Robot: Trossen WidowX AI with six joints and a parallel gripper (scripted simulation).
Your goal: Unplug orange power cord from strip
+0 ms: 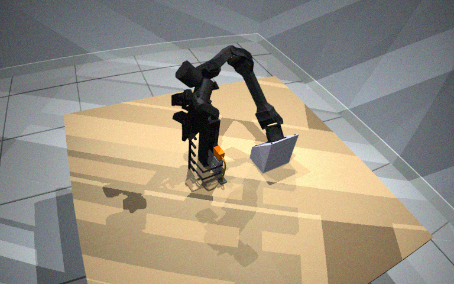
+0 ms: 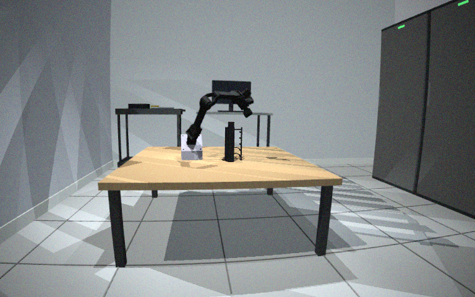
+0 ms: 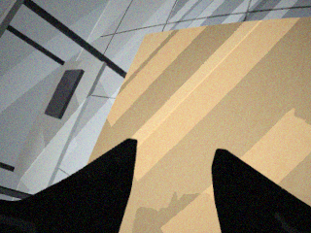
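My gripper tip is 21 cm above the orange plug, 19 cm past it and 12 cm to the left of it.
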